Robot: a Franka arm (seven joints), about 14 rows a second.
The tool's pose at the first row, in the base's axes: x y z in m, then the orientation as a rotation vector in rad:
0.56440 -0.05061 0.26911 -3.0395 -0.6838 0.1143
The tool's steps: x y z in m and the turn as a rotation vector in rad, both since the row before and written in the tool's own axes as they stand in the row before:
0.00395 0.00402 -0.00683 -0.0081 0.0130 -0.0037
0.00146 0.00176 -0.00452 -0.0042 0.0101 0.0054
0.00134 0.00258 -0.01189 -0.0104 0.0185 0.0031
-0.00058 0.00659 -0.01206 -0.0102 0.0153 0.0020
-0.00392 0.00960 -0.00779 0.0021 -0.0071 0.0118
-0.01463 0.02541 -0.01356 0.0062 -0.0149 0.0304
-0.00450 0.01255 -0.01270 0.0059 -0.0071 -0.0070
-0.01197 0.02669 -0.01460 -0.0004 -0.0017 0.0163
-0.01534 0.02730 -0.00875 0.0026 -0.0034 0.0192
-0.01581 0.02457 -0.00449 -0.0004 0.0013 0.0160
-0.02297 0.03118 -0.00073 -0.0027 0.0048 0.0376
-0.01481 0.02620 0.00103 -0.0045 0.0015 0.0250
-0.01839 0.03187 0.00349 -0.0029 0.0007 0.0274
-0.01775 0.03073 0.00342 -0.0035 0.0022 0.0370
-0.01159 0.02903 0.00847 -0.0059 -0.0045 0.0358
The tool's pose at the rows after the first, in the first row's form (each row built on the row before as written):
0.57020 -0.05260 0.27550 -3.0437 -0.6907 0.0918
0.57255 -0.05358 0.27988 -3.0480 -0.6829 0.0751
0.57546 -0.05541 0.29163 -3.0557 -0.6796 0.0435
0.57808 -0.06168 0.30359 -3.0631 -0.6780 0.0167
0.57867 -0.07205 0.31135 -3.0665 -0.6598 0.0283
0.57604 -0.10124 0.32494 -3.0733 -0.6125 0.0533
0.57714 -0.11456 0.33760 -3.0665 -0.6222 0.0659
0.57715 -0.14385 0.35212 -3.0725 -0.5974 0.0686
0.57355 -0.17493 0.36097 -3.0765 -0.5675 0.0747
0.56777 -0.20354 0.36565 -3.0815 -0.5430 0.0728
0.55689 -0.24070 0.36677 -3.0940 -0.4854 0.0651
0.55077 -0.27017 0.36592 -3.1046 -0.4475 0.0620
0.54200 -0.30594 0.36283 -3.1137 -0.4054 0.0604
0.53259 -0.34020 0.35990 3.1189 0.3476 -0.0563
0.52738 -0.37113 0.35182 3.1175 0.2912 -0.0621

